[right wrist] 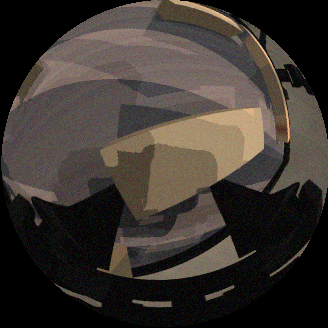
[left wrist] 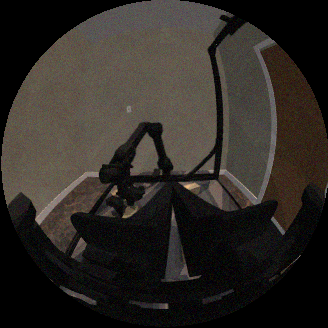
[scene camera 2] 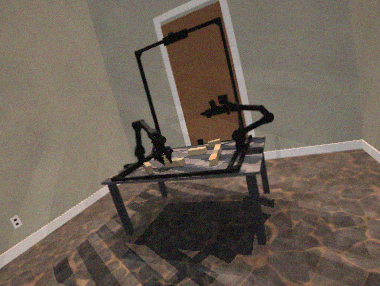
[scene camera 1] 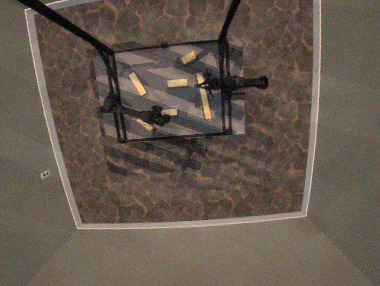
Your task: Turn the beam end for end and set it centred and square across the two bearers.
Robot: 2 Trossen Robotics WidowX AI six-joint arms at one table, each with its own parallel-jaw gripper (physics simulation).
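Frame: origin at the left arm's base, x ahead, y left, z up, level; metres.
Where they show: left gripper, between the fingertips: [left wrist: 170, 185] [scene camera 2: 200, 114] [scene camera 1: 195, 86]; right gripper, between the fingertips: [right wrist: 168, 183] [left wrist: 126, 213] [scene camera 2: 168, 164] [scene camera 1: 163, 115]; left arm's base, origin of its link: [right wrist: 277, 74] [scene camera 2: 241, 148] [scene camera 1: 225, 88]; right arm's base, origin of its link: [left wrist: 165, 176] [scene camera 2: 142, 161] [scene camera 1: 115, 98].
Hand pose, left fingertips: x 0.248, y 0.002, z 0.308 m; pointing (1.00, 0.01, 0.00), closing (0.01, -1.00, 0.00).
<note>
Each offset is from my left fingertips to the top centre of the thing. "spot": to the spot under its first point.
The beam {0.067 m back, 0.048 m left, 0.283 m down} [scene camera 1: 205, 104] [scene camera 2: 215, 154] [right wrist: 271, 75] is the longest pale wooden piece, lying at the table's right in both scene views, with a reddish end. My left gripper [scene camera 1: 198, 85] [scene camera 2: 203, 113] [left wrist: 170, 185] is shut and empty, high over the table, near the beam's far end in scene camera 1. My right gripper [scene camera 1: 167, 118] [scene camera 2: 168, 161] [right wrist: 168, 183] is low at the table, shut on a short pale block {0.236 m ahead, 0.154 m left, 0.280 m down} [scene camera 1: 171, 112] [scene camera 2: 178, 162] [right wrist: 185, 155]. Another pale block {0.132 m ahead, 0.070 m right, 0.280 m down} [scene camera 1: 177, 83] [scene camera 2: 197, 151] [right wrist: 200, 18] lies left of the beam. Which blocks are the bearers I cannot tell.
More pale blocks lie about: one at the back {spot: 0.031 m ahead, 0.252 m right, 0.280 m down} [scene camera 1: 188, 57] [scene camera 2: 214, 142], one at the left [scene camera 1: 137, 83] and one {0.430 m ahead, 0.231 m left, 0.264 m down} [scene camera 1: 145, 124] [scene camera 2: 148, 168] beside the right gripper. A black frame [scene camera 2: 147, 92] rises over the table.
</note>
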